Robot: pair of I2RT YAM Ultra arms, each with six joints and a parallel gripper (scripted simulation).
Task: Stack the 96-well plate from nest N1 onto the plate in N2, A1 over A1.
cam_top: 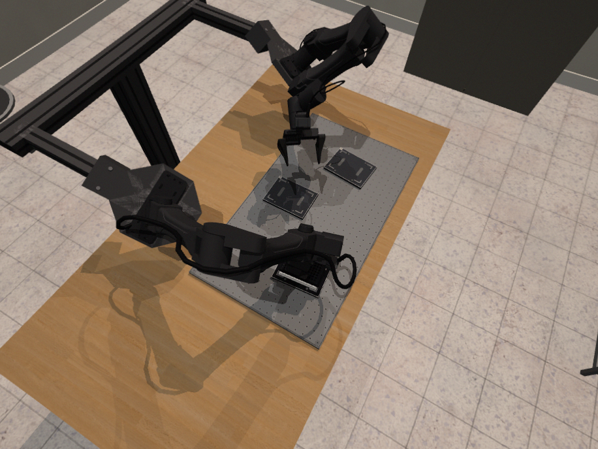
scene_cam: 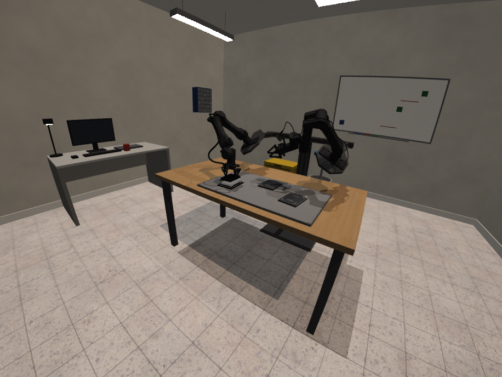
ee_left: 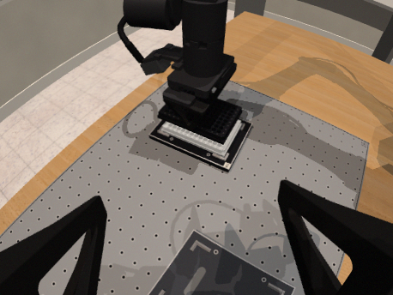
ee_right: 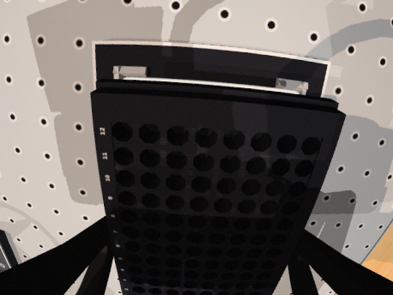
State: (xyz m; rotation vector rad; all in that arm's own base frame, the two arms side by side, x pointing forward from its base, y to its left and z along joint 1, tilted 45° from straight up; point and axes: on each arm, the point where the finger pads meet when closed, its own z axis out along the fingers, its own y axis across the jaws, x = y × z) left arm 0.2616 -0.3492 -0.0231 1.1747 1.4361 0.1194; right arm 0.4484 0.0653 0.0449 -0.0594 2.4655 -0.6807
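Now: right hand 40 mm above the white 96-well plate. The rest, counted from my right hand: black 96-well plate: right at my right hand.
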